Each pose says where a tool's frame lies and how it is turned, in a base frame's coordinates. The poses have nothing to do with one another.
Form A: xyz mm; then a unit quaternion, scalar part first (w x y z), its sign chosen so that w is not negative.
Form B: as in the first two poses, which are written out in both.
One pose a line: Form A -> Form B
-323, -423, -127, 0.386, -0.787, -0.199, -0.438 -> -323, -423, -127, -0.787, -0.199, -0.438, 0.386
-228, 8, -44, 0.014, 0.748, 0.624, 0.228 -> -228, 8, -44, 0.748, 0.624, 0.228, 0.014
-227, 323, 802, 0.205, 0.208, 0.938, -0.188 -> -227, 323, 802, 0.208, 0.938, -0.188, 0.205
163, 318, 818, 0.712, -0.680, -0.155, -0.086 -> 163, 318, 818, -0.680, -0.155, -0.086, 0.712
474, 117, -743, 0.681, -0.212, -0.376, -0.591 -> 474, 117, -743, -0.212, -0.376, -0.591, 0.681
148, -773, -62, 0.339, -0.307, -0.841, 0.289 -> 148, -773, -62, -0.307, -0.841, 0.289, 0.339
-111, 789, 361, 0.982, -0.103, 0.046, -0.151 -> -111, 789, 361, -0.103, 0.046, -0.151, 0.982
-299, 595, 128, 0.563, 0.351, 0.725, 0.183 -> -299, 595, 128, 0.351, 0.725, 0.183, 0.563
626, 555, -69, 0.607, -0.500, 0.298, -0.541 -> 626, 555, -69, -0.500, 0.298, -0.541, 0.607
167, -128, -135, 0.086, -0.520, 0.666, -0.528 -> 167, -128, -135, -0.520, 0.666, -0.528, 0.086
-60, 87, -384, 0.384, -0.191, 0.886, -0.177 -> -60, 87, -384, -0.191, 0.886, -0.177, 0.384
